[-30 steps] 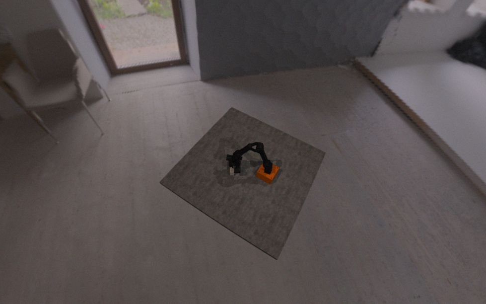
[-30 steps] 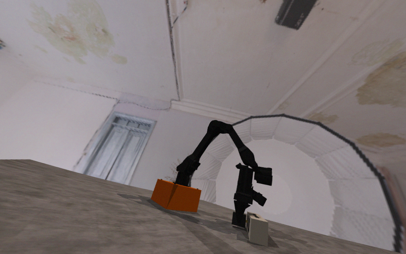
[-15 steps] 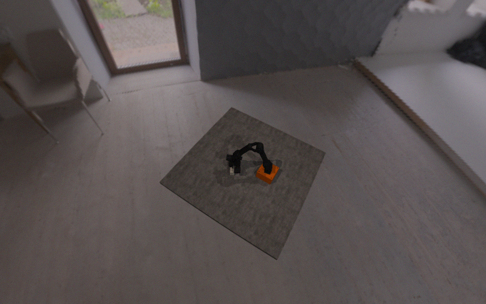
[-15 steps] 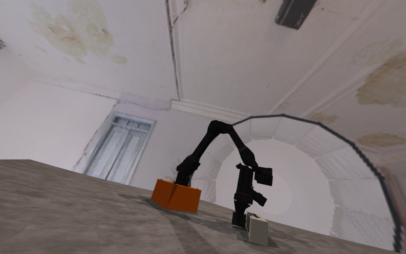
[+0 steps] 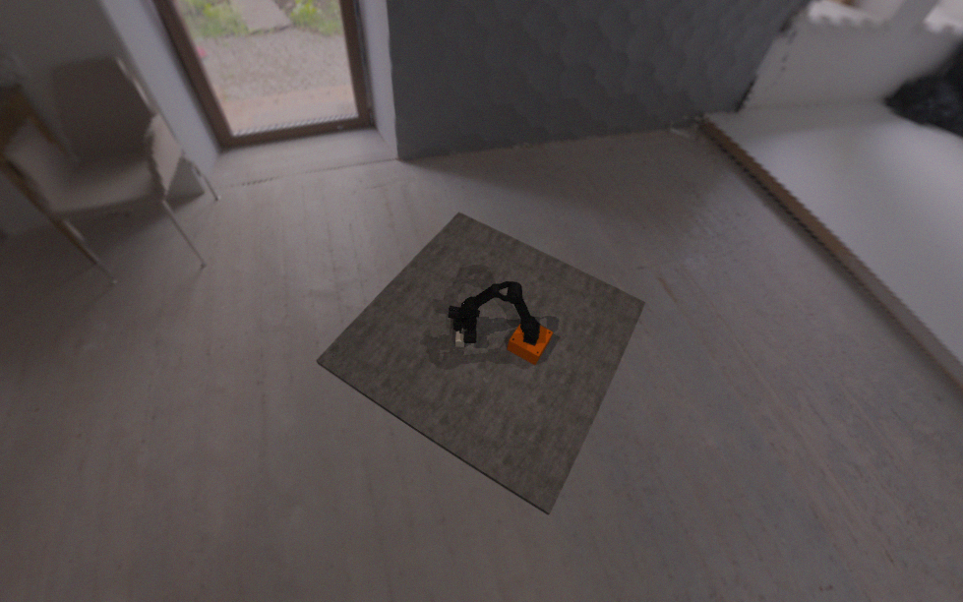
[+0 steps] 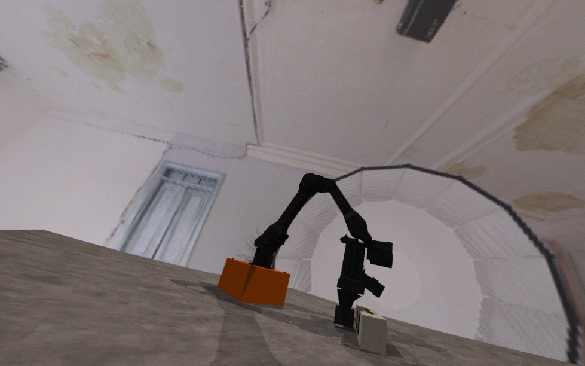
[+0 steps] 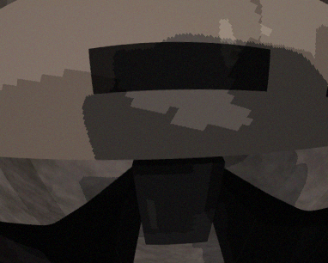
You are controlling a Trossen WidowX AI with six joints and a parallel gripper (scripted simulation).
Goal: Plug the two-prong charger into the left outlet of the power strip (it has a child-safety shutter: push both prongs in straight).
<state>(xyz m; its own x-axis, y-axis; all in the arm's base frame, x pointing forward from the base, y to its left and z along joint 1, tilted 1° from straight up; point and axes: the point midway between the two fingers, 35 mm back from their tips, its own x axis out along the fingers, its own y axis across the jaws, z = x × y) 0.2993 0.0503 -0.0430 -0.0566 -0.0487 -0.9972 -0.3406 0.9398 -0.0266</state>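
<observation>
Right now my gripper tip is 1 cm to the right of the black two-prong charger, 1 cm below it and 1 cm short of it.
</observation>
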